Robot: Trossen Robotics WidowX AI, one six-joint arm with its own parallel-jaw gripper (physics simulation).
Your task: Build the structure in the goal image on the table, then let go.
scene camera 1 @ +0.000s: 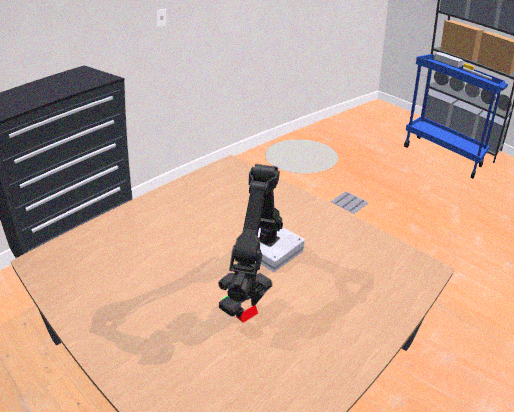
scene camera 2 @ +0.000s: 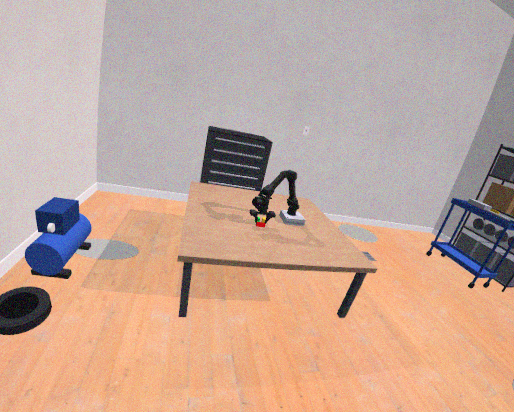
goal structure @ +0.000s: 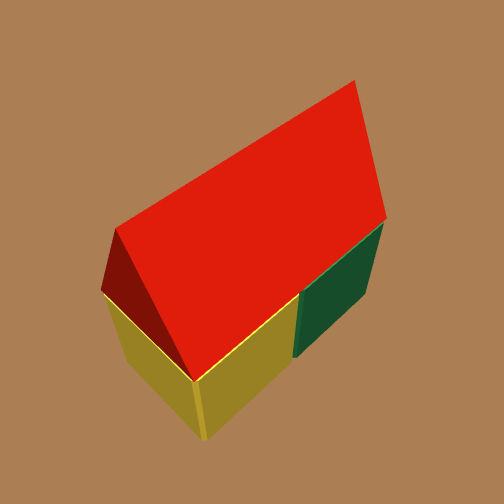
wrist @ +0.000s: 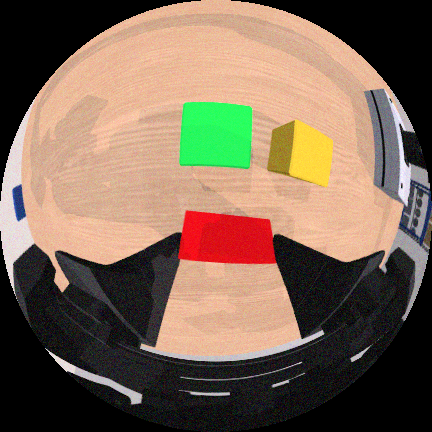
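Seen in the pictures: gripper, between the fingertips: (scene camera 1: 245,311) (scene camera 2: 260,223) (wrist: 228,239); arm's base, origin of its link: (scene camera 1: 268,239) (scene camera 2: 291,213).
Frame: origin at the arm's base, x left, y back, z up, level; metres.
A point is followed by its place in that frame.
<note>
A red block (scene camera 1: 249,314) {y -0.317, x 0.147, z -0.043 m} (scene camera 2: 260,224) {y -0.320, x 0.145, z -0.041 m} (wrist: 227,239) {y -0.315, x 0.129, z -0.039 m} is held crosswise between the two black fingers of my gripper (scene camera 1: 245,310) {y -0.314, x 0.130, z -0.042 m} (scene camera 2: 262,222) {y -0.314, x 0.130, z -0.042 m} (wrist: 228,239) {y -0.314, x 0.130, z -0.042 m}, which is shut on it. The block is low over the table; whether it touches the top is hard to tell. In the wrist view, a green block (wrist: 216,135) {y -0.319, x 0.066, z -0.023 m} stands on the table beyond the red one, with a yellow block (wrist: 311,154) {y -0.266, x 0.073, z -0.023 m} to its right, turned at an angle and a small gap apart. In scene camera 1 a green sliver shows behind the gripper, and the yellow block is hidden there.
The wooden table (scene camera 1: 165,240) {y -0.200, x -0.340, z -0.056 m} (scene camera 2: 230,250) {y -0.621, x 0.476, z -0.056 m} carries the arm's pale base (scene camera 1: 285,250) {y -0.016, x 0.084, z 0.000 m} (scene camera 2: 292,218) {y -0.028, x 0.082, z -0.004 m} (wrist: 387,145) {y -0.078, x 0.024, z -0.026 m}, to the right of the blocks in the wrist view. A black drawer cabinet (scene camera 1: 65,105) (scene camera 2: 237,155) stands behind the table. Arm shadows lie across the top.
</note>
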